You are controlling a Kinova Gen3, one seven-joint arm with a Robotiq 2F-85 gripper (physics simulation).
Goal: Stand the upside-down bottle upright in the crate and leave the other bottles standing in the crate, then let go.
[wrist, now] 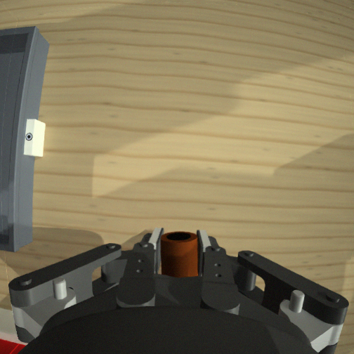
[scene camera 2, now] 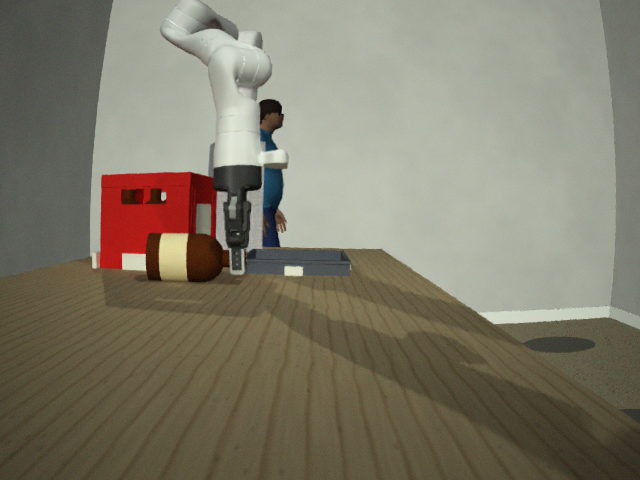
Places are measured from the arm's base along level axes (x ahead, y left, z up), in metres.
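Where they show: gripper, fingertip midpoint: [scene camera 2: 238,274].
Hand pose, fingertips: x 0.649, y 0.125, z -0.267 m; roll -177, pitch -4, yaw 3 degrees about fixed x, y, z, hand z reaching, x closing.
Things, the pixels of their centre, and the offset from my fingertips. "spot": a spot on its surface instead.
- brown bottle, body centre: [scene camera 2: 196,258] 0.007 m ahead, 0.067 m right, 0.022 m up
- red crate, body centre: [scene camera 2: 161,219] 0.249 m back, 0.207 m right, 0.073 m up
- low dark grey tray, surface spot: [scene camera 2: 323,267] spot: 0.141 m back, 0.122 m left, 0.000 m up
A brown bottle [scene camera 2: 173,257] [wrist: 179,256] with a cream label lies on its side on the table in front of the crate, its neck pointing right in the scene view. My gripper [scene camera 2: 236,268] [wrist: 179,240] points down and is shut on the bottle's neck, one finger on each side; the open mouth shows between the fingers in the wrist view. The red crate [scene camera 2: 147,227] [wrist: 11,347] stands behind the bottle at the left. Brown bottle parts [scene camera 2: 156,195] show through its handle openings; how they stand inside is hidden by the crate wall.
A low dark grey tray [scene camera 2: 323,267] [wrist: 27,200] with a white tag lies to the right of the gripper in the scene view and at the left in the wrist view. A person in blue [scene camera 2: 273,178] stands behind the table. The table's right edge runs diagonally in the scene view.
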